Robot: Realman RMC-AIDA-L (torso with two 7-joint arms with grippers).
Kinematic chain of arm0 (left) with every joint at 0, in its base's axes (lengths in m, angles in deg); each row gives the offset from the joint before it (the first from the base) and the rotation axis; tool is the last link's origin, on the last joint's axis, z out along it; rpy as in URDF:
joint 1: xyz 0 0 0.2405 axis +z
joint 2: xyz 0 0 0 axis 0.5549 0.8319 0
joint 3: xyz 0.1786 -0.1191 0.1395 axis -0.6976 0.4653 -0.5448
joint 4: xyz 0 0 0 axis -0.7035 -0.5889 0.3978
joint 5: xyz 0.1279 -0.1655 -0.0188 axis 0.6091 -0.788 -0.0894
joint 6: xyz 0 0 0 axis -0.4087 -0.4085 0.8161
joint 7: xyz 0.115 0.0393 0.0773 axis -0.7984 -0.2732 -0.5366
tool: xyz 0 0 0 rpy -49.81 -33.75 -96.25
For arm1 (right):
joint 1: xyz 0 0 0.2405 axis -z
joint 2: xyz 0 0 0 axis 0.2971 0.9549 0
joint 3: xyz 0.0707 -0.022 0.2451 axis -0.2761 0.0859 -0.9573
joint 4: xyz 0 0 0 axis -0.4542 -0.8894 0.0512
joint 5: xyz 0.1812 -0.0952 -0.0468 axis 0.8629 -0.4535 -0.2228
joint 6: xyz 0 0 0 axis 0.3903 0.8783 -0.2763
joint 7: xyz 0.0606 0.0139 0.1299 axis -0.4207 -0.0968 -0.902
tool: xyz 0 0 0 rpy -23.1 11.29 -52.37
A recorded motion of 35 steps. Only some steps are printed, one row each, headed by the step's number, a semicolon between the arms.
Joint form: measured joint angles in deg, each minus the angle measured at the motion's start. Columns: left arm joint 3, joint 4, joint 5, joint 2, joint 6, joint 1, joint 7; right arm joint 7, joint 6, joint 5, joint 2, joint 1, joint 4, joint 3.
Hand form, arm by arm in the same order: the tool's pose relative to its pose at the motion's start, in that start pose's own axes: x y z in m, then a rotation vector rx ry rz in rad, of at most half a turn. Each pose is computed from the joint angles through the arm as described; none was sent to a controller.
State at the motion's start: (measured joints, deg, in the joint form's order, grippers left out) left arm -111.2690 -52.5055 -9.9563 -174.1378 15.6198 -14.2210 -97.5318; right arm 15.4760 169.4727 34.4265 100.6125 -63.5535 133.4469 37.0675
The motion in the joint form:
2: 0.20 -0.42 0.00 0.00 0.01 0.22 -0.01; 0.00 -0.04 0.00 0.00 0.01 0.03 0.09
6: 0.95 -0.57 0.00 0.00 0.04 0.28 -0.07; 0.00 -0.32 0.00 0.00 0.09 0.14 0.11
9: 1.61 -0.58 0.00 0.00 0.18 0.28 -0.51; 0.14 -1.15 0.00 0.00 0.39 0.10 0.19
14: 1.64 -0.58 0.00 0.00 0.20 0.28 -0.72; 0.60 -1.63 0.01 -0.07 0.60 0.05 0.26
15: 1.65 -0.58 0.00 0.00 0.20 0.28 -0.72; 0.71 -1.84 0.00 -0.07 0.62 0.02 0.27
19: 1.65 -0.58 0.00 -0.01 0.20 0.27 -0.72; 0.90 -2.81 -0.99 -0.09 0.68 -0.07 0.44
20: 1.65 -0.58 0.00 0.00 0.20 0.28 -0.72; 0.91 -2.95 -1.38 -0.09 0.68 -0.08 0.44
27: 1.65 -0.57 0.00 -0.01 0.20 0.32 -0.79; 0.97 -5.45 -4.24 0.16 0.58 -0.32 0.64
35: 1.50 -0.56 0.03 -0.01 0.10 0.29 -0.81; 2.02 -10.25 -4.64 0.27 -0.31 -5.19 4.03
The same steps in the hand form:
2: -0.0003 -0.0003 -0.0014 0.0047 0.0041 -0.0011; -0.0001 0.0000 0.0000 0.0012 0.0001 -0.0012
6: -0.0009 -0.0025 -0.0036 0.0118 0.0108 -0.0092; -0.0004 -0.0008 -0.0002 0.0054 -0.0044 -0.0008
9: -0.0017 -0.0043 -0.0052 0.0158 0.0143 -0.0100; 0.0002 -0.0030 0.0006 0.0142 -0.0123 0.0007
14: -0.0017 -0.0044 -0.0053 0.0158 0.0142 -0.0067; 0.0007 -0.0049 0.0008 0.0202 -0.0164 -0.0043
15: -0.0018 -0.0044 -0.0053 0.0159 0.0143 -0.0069; 0.0006 -0.0053 0.0009 0.0224 -0.0185 -0.0058
19: -0.0017 -0.0043 -0.0053 0.0158 0.0145 -0.0067; 0.0009 -0.0088 0.0013 0.0468 -0.0174 -0.0114
20: -0.0018 -0.0044 -0.0053 0.0159 0.0143 -0.0069; 0.0013 -0.0098 0.0013 0.0535 -0.0148 -0.0122
27: -0.0020 -0.0043 -0.0052 0.0156 0.0141 -0.0064; 0.0010 -0.0169 0.0029 0.1141 -0.0116 -0.0235
35: -0.0016 -0.0041 -0.0049 0.0159 0.0139 -0.0038; 0.0008 -0.0148 0.0208 0.1428 0.0205 -0.0788

